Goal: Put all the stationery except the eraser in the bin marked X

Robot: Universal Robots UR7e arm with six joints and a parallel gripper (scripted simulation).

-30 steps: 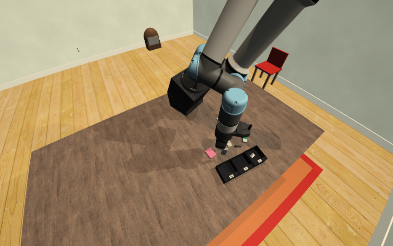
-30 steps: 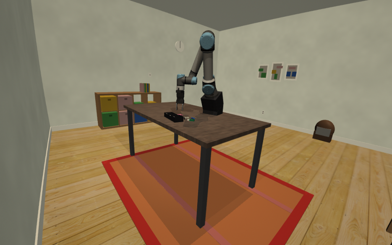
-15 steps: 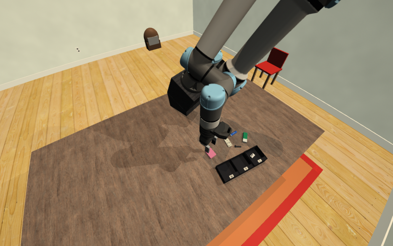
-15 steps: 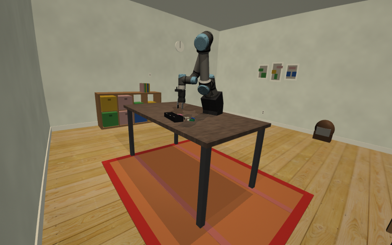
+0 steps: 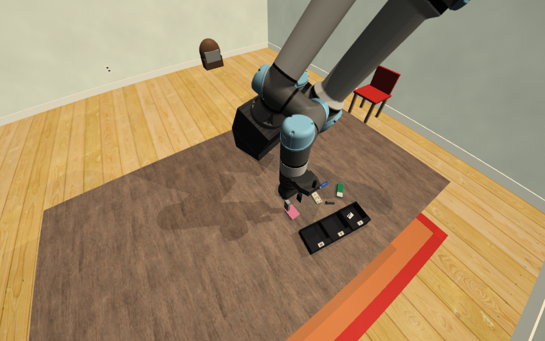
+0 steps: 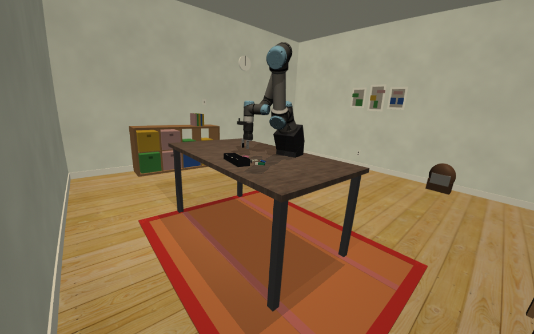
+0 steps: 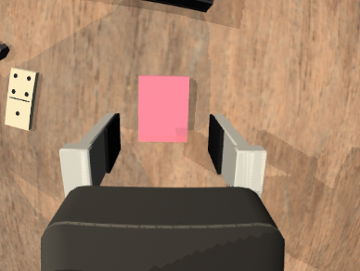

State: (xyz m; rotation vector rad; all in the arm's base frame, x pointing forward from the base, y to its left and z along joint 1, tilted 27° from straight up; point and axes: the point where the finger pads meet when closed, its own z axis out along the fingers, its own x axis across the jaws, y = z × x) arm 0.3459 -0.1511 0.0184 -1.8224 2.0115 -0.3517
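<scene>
Now: hand 8 cm above the pink sticky-note pad. From my hand the other things lie so: domino: 12 cm to the left, 8 cm below, 2 cm ahead; then black bolt: 14 cm to the left, 8 cm below, 7 cm ahead; then black three-part bin: 15 cm ahead, 7 cm to the left, 7 cm below.
</scene>
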